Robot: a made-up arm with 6 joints.
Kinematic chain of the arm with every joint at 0, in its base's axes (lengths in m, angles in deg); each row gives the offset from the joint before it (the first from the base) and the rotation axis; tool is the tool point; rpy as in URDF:
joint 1: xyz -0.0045 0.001 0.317 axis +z
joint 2: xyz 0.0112 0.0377 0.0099 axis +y
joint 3: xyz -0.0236 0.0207 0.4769 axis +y
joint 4: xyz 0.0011 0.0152 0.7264 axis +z
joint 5: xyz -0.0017 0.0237 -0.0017 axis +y
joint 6: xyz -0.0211 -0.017 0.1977 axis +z
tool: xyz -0.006 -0.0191 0.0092 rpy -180 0 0
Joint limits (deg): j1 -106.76..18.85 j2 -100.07..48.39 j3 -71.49..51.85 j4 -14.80..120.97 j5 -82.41..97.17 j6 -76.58..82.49
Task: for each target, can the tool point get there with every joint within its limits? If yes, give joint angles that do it. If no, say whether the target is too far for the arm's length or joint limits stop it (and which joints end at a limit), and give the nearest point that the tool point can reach.
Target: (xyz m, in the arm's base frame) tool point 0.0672 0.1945 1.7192
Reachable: yes | joints -94.04 -8.67 1.52 61.17 -1.08 59.03
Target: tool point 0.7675 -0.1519 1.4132
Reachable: yes | joints -26.48 23.69 12.51 61.12 58.30 -4.88
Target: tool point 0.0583 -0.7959 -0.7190
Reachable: no: joint limits stop it (at a limit: joint 1, joint 2, joint 3, joint 6) | nearest point -0.4212 -0.2644 -0.5461 | short by 0.736 m
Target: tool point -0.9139 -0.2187 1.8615
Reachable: no: too far | nearest point -0.7203 -0.1571 1.5309 | short by 0.388 m
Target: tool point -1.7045 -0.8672 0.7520
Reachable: no: too far | nearest point -1.2758 -0.4506 0.6311 | short by 0.610 m
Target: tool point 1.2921 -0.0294 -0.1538
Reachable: no: joint limits stop it (at a limit: joint 2, joint 3, joint 6) | nearest point 1.1299 -0.0256 0.3327 | short by 0.513 m
